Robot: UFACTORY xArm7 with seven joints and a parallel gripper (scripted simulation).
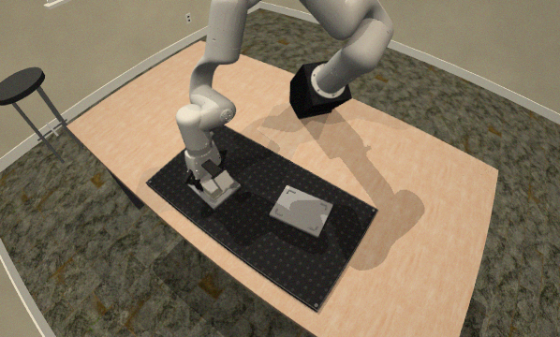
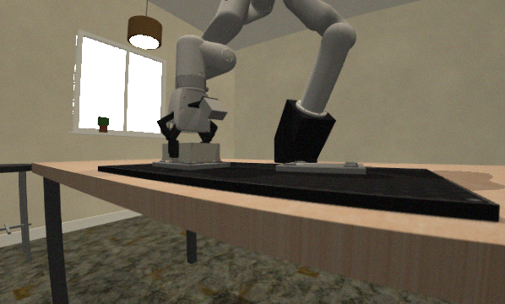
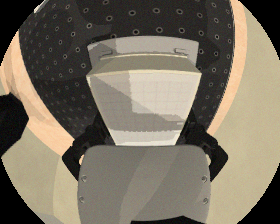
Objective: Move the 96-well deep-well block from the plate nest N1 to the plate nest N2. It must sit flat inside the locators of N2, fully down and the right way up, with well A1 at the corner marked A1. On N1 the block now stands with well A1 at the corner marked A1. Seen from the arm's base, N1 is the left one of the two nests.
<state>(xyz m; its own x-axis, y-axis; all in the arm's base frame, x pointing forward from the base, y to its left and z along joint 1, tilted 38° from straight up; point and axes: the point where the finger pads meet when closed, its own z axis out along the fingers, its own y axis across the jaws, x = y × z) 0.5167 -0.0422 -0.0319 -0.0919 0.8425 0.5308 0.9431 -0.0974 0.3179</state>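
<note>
The deep-well block lies right at my hand. From my hand the other things lie so: nest N1: 270 mm to the left, 150 mm behind, 30 mm below; nest N2: 30 mm below.
</note>
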